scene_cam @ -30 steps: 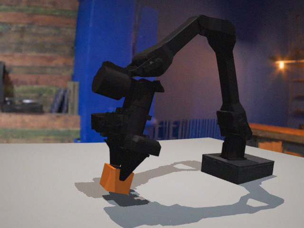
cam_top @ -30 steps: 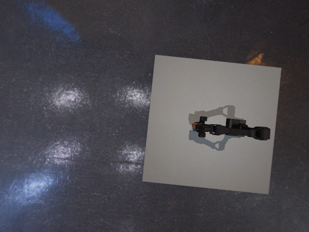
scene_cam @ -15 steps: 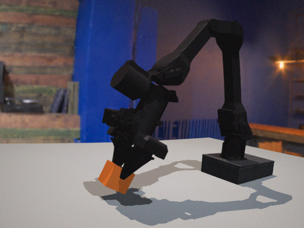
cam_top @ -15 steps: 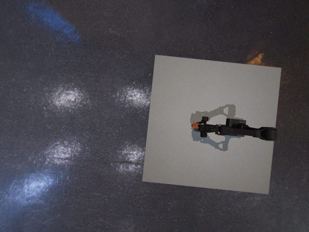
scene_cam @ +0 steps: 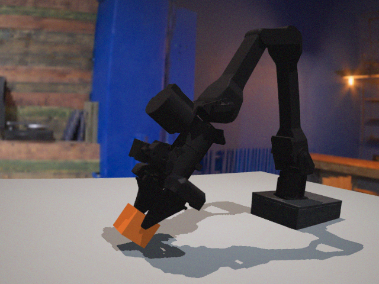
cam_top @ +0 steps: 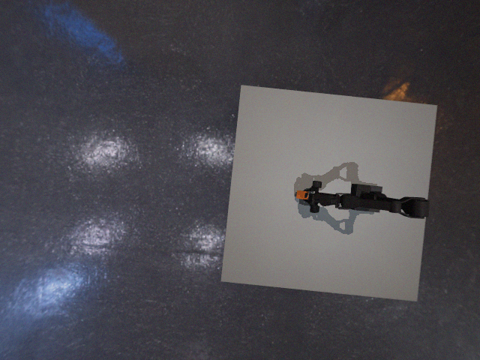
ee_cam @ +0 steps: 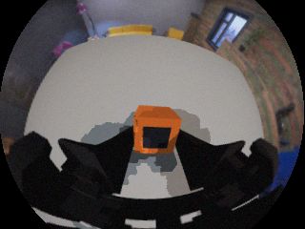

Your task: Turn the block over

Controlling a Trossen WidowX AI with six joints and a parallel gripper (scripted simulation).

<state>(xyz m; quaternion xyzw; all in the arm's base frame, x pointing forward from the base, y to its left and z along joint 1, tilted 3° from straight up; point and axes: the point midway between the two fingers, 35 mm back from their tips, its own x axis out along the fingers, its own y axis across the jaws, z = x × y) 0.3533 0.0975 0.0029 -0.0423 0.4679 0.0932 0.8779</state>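
Now: gripper tip 10 mm below the orange block.
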